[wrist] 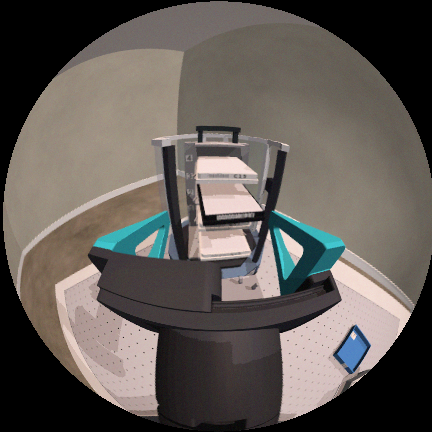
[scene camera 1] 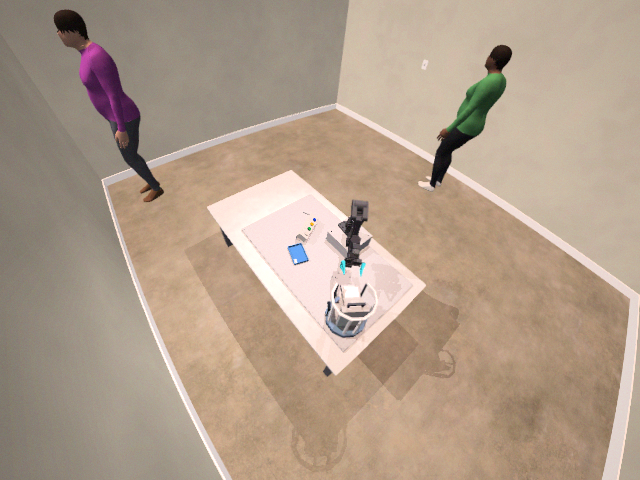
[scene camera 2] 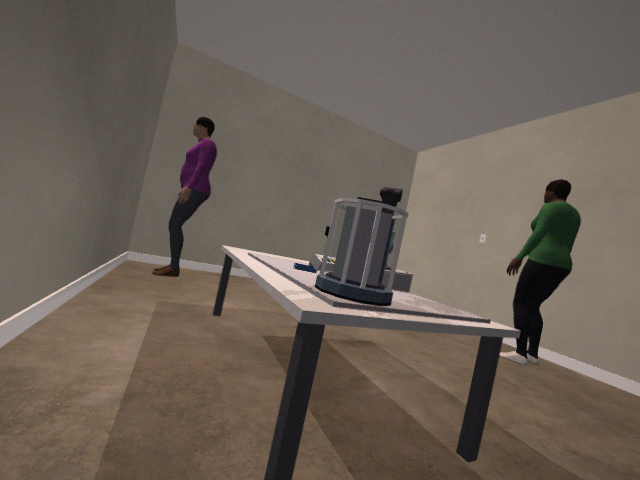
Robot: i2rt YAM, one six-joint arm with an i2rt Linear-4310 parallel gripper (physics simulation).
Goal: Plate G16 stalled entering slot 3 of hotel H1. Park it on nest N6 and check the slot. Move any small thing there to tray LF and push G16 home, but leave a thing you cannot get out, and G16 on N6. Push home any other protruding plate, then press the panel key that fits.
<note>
In view: a round plate rack (scene camera 2: 364,239).
The round plate rack shows as well in the wrist view (wrist: 176,156).
</note>
